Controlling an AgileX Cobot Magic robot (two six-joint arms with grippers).
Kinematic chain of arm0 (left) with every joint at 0, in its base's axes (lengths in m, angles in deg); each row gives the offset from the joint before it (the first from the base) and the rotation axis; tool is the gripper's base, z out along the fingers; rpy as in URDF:
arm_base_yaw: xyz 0 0 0.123 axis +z
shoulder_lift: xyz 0 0 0 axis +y
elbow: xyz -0.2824 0 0.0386 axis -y
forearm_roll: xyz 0.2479 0 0.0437 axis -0.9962 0 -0.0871
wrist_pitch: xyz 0 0 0 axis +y
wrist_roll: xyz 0.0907 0 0.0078 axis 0.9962 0 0.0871
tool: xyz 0 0 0 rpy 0 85 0
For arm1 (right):
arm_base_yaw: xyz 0 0 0.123 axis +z
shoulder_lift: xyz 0 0 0 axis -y
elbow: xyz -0.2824 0 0.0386 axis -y
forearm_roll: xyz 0.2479 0 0.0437 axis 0.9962 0 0.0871
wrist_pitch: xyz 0 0 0 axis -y
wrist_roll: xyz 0.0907 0 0.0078 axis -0.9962 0 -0.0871
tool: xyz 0 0 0 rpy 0 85 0
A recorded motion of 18 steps. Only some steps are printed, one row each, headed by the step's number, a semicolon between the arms.
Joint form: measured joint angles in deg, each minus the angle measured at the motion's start. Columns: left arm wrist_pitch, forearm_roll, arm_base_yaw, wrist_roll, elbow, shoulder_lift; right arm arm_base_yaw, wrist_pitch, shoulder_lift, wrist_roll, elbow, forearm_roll.
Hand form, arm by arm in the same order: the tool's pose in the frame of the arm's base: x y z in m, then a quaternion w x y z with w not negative. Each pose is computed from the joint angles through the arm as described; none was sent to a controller.
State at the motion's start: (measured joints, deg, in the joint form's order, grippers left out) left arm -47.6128 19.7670 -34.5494 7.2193 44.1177 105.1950; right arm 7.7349 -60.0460 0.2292 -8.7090 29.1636 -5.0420
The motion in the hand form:
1: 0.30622 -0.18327 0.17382 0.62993 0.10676 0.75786 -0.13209; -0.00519 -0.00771 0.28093 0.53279 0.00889 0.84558 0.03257
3: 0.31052 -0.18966 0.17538 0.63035 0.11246 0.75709 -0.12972; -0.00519 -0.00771 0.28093 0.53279 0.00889 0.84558 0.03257
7: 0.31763 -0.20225 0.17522 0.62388 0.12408 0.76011 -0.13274; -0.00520 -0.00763 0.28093 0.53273 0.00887 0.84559 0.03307
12: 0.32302 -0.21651 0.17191 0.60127 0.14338 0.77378 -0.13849; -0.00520 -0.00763 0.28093 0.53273 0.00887 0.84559 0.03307
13: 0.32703 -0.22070 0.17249 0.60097 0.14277 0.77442 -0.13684; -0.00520 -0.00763 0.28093 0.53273 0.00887 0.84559 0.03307
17: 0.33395 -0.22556 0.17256 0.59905 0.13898 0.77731 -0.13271; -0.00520 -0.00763 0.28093 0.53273 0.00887 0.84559 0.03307
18: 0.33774 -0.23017 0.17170 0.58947 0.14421 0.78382 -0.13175; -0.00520 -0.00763 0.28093 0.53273 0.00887 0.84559 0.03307
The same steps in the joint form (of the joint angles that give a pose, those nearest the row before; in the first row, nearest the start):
1: 0.00 0.00 0.00 0.00 0.00 0.00; 0.00 0.00 0.00 0.00 0.00 0.00
3: 0.97 0.75 -0.52 1.38 1.83 0.74; 0.00 0.00 0.00 0.00 0.00 0.00
7: 3.38 1.09 -1.37 2.52 5.10 2.41; 0.00 0.00 0.00 0.00 0.00 0.06
12: 8.25 0.97 -2.29 3.38 8.48 4.07; 0.00 0.00 0.00 0.00 0.00 0.06
13: 9.00 2.01 -2.52 4.35 10.03 4.81; 0.00 0.00 0.00 0.00 0.00 0.06
17: 10.26 3.89 -2.63 5.96 12.38 6.02; 0.00 0.00 0.00 0.00 0.00 0.06
18: 12.55 4.64 -2.75 7.05 14.09 6.76; 0.00 0.00 0.00 0.00 0.00 0.06

